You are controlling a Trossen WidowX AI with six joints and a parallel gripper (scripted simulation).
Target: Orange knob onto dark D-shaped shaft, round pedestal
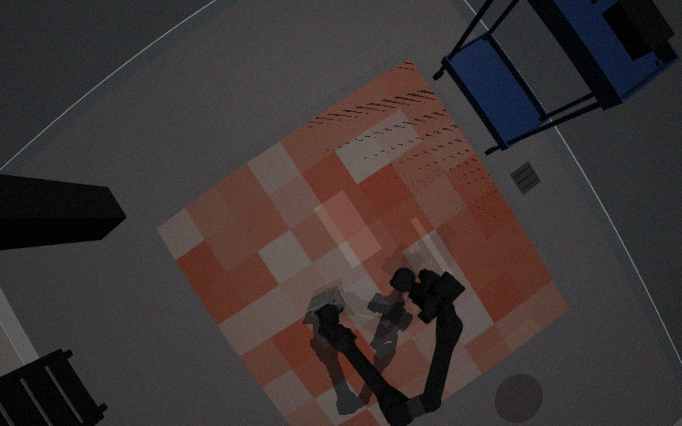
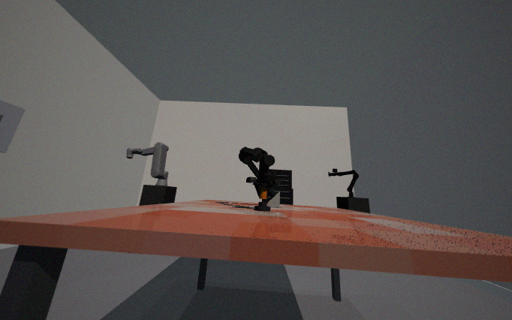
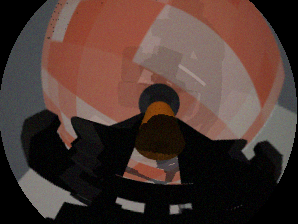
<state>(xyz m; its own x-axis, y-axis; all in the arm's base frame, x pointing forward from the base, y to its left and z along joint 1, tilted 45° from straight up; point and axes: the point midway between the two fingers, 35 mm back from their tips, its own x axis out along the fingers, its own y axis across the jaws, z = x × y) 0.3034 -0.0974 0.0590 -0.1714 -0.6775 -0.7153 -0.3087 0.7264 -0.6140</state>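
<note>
The orange knob lies 2 cm above my gripper tip. Round my gripper tip: dark round pedestal (4 cm below).
</note>
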